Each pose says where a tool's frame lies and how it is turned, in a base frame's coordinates. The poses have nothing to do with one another.
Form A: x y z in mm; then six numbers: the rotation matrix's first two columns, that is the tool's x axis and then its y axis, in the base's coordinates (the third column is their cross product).
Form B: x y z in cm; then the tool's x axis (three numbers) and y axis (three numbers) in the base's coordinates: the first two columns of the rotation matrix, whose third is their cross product. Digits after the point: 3 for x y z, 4 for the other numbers.
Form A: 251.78 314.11 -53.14 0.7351 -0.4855 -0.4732 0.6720 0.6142 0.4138
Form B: 25.178 31.411 -5.314 0.7351 -0.4855 -0.4732 0.6720 0.6142 0.4138
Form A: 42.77 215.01 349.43 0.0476 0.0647 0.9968 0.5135 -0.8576 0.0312
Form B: 4.277 21.501 34.943 0.0476 0.0647 0.9968 0.5135 -0.8576 0.0312
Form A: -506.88 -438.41 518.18 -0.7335 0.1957 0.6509 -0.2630 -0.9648 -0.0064
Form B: -50.688 -43.841 51.818 -0.7335 0.1957 0.6509 -0.2630 -0.9648 -0.0064
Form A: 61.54 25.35 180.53 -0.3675 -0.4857 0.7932 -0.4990 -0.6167 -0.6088
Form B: 6.154 2.535 18.053 -0.3675 -0.4857 0.7932 -0.4990 -0.6167 -0.6088
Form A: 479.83 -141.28 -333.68 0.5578 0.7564 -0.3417 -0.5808 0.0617 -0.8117
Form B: 47.983 -14.128 -33.368 0.5578 0.7564 -0.3417 -0.5808 0.0617 -0.8117
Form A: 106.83 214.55 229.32 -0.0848 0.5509 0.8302 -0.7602 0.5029 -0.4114
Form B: 10.683 21.455 22.932 -0.0848 0.5509 0.8302 -0.7602 0.5029 -0.4114
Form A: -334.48 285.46 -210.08 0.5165 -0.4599 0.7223 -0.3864 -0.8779 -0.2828
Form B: -33.448 28.546 -21.008 0.5165 -0.4599 0.7223 -0.3864 -0.8779 -0.2828
